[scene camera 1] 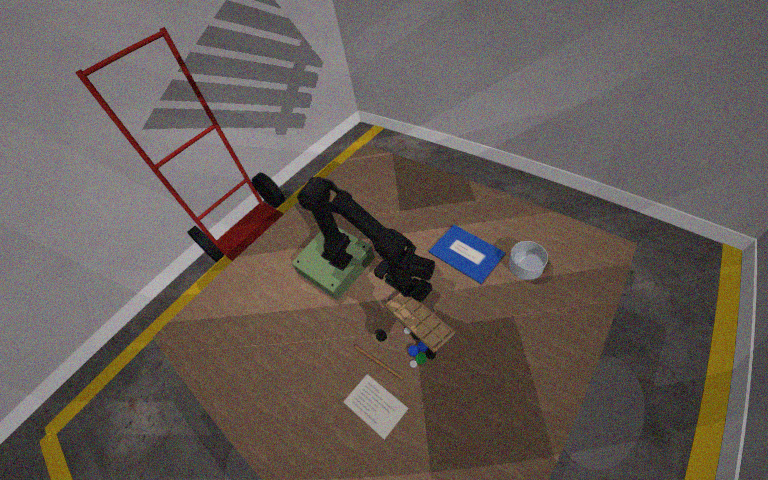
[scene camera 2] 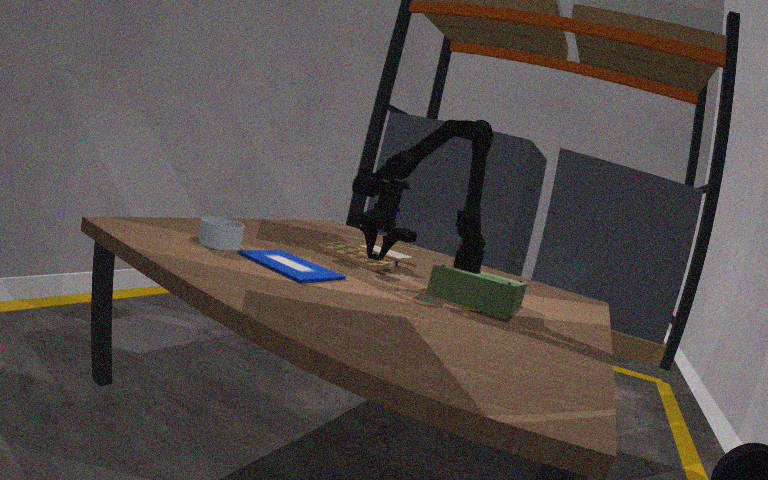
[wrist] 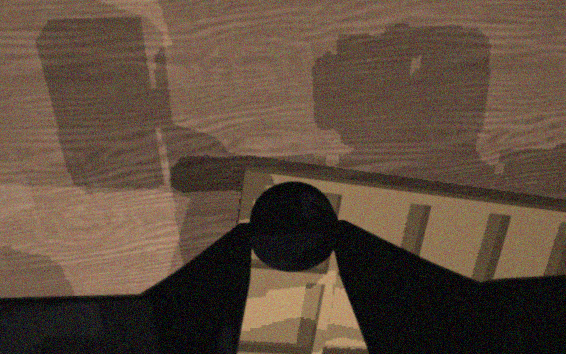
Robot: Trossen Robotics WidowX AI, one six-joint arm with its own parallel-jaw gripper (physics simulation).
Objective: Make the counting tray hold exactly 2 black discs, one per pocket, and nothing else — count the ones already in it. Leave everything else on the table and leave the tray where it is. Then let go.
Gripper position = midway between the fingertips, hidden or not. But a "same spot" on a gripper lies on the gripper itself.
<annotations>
my gripper: scene camera 1 405, 293; scene camera 2; wrist
counting tray: scene camera 1 433, 332; scene camera 2; wrist
bowl: scene camera 1 528, 259; scene camera 2 218, 233; not seen in the wrist view (out of frame)
same spot on counting tray: (wrist: 484, 239) = (scene camera 2: 346, 254)
same spot on my gripper: (wrist: 394, 294) = (scene camera 2: 370, 240)
</annotations>
